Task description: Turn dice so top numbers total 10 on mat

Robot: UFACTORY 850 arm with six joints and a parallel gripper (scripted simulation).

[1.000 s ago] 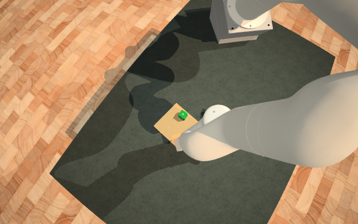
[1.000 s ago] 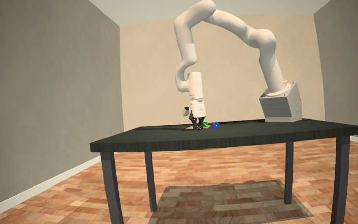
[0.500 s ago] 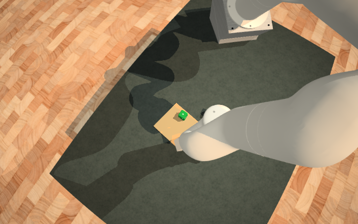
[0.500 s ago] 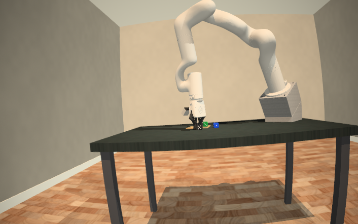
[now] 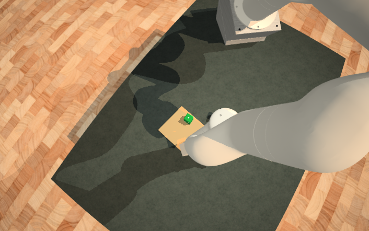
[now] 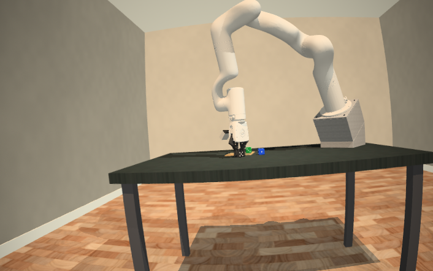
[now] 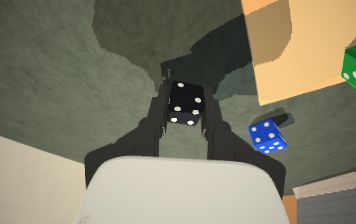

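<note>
My gripper is now 14 cm to the left of the orange mat, 2 cm short of it and 2 cm above it. Round my hand: green die 14 cm to the right, 2 cm behind; then black die 1 cm below; then blue die 10 cm behind, 7 cm to the right, 1 cm below.
</note>
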